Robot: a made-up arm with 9 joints.
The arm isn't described. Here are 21 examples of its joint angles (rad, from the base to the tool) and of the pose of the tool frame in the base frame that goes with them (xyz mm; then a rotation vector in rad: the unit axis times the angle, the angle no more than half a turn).
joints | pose
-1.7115 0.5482 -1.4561 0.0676 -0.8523 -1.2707 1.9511 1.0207 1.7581 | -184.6 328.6 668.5 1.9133 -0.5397 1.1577
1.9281 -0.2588 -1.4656 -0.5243 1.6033 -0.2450 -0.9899 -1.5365 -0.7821 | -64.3 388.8 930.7 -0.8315 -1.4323 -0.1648
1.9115 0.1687 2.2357 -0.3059 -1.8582 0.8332 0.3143 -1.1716 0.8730 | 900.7 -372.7 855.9 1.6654 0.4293 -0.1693
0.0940 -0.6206 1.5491 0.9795 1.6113 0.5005 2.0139 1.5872 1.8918 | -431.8 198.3 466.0 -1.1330 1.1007 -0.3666
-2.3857 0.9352 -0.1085 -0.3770 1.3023 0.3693 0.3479 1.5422 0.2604 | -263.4 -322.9 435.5 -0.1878 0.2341 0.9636
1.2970 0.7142 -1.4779 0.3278 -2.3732 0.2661 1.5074 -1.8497 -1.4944 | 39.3 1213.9 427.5 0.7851 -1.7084 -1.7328
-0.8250 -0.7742 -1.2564 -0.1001 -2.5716 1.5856 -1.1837 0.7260 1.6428 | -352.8 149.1 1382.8 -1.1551 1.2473 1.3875
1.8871 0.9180 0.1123 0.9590 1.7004 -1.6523 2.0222 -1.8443 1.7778 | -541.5 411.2 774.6 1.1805 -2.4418 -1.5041
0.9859 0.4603 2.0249 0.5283 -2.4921 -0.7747 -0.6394 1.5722 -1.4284 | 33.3 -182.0 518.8 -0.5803 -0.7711 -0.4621
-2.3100 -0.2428 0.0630 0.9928 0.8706 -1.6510 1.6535 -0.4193 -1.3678 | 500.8 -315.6 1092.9 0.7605 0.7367 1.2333
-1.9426 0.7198 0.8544 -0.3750 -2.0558 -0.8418 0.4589 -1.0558 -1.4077 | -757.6 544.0 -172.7 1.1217 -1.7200 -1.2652
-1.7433 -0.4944 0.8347 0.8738 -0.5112 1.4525 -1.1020 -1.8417 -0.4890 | 297.6 111.4 549.6 1.5111 -0.1488 0.6489
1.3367 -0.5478 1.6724 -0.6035 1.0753 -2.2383 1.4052 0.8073 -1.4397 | -459.1 -76.1 849.6 1.8602 -0.4452 0.2717
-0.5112 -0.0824 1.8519 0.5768 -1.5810 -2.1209 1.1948 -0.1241 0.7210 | -358.4 -249.0 1345.2 0.5587 0.9274 -2.4926
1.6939 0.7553 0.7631 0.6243 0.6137 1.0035 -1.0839 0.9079 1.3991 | -239.8 252.9 400.9 -0.3508 -0.5666 0.1214
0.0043 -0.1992 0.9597 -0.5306 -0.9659 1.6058 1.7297 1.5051 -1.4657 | -958.0 513.9 799.2 -0.7578 -0.1240 -0.1912
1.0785 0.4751 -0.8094 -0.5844 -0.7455 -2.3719 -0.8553 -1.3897 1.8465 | -11.6 977.8 232.2 -1.8127 1.4124 -0.1735
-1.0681 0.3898 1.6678 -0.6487 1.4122 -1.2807 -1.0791 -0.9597 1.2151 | 362.8 -456.4 648.4 1.3532 1.7635 -0.9022
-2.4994 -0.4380 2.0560 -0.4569 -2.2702 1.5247 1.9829 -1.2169 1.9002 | 450.0 520.3 88.8 0.9925 2.0348 0.3547
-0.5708 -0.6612 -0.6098 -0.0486 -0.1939 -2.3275 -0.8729 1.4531 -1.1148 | 93.6 255.4 1090.7 -2.3133 -0.5622 1.5837
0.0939 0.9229 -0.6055 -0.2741 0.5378 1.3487 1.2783 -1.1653 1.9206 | 726.3 -44.2 931.7 0.2905 0.9331 -1.1094
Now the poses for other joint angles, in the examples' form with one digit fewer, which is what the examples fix.
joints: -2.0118 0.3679 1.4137 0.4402 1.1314 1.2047 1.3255 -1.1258 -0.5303
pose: 136 -2 1144 -0.107 -0.534 2.355
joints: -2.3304 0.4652 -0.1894 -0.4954 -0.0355 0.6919 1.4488 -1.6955 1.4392
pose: 2 -527 415 2.359 -0.948 0.470
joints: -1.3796 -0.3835 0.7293 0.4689 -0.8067 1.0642 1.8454 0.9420 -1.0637
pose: 363 900 426 -0.099 -0.775 -2.242
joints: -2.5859 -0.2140 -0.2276 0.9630 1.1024 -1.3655 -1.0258 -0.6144 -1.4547
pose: -203 66 550 0.719 -1.445 -0.591
